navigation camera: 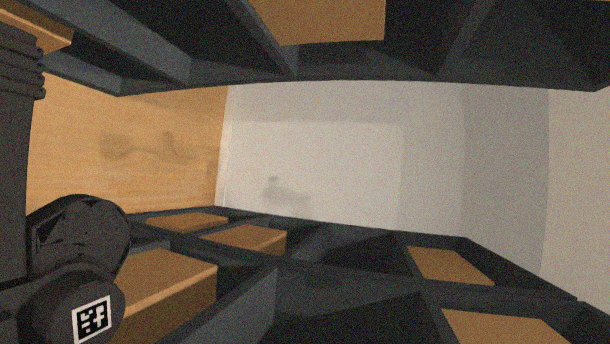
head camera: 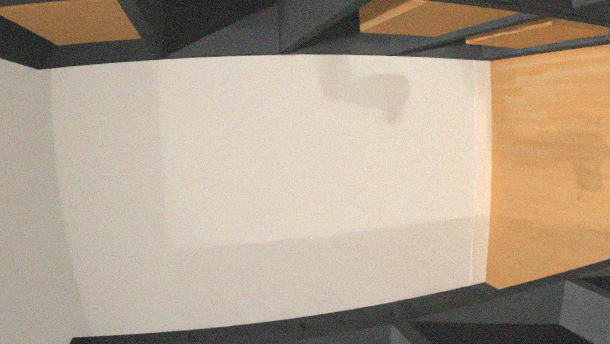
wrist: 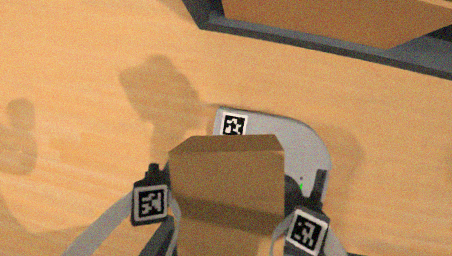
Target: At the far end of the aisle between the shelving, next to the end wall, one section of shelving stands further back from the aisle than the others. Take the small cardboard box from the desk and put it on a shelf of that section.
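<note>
My gripper is shut on the small cardboard box, with one finger at each side of it. The box is held above my grey base. The gripper does not show in the head or navigation views. Both of these views are turned on their side. They show dark shelving flanking the aisle and the pale end wall across it. I cannot tell which section stands further back. The desk does not show in these views.
Larger cardboard boxes stand in the shelving. In the wrist view a shelving edge runs near my base. My dark mast is at the left of the navigation view. Wooden floor meets the wall.
</note>
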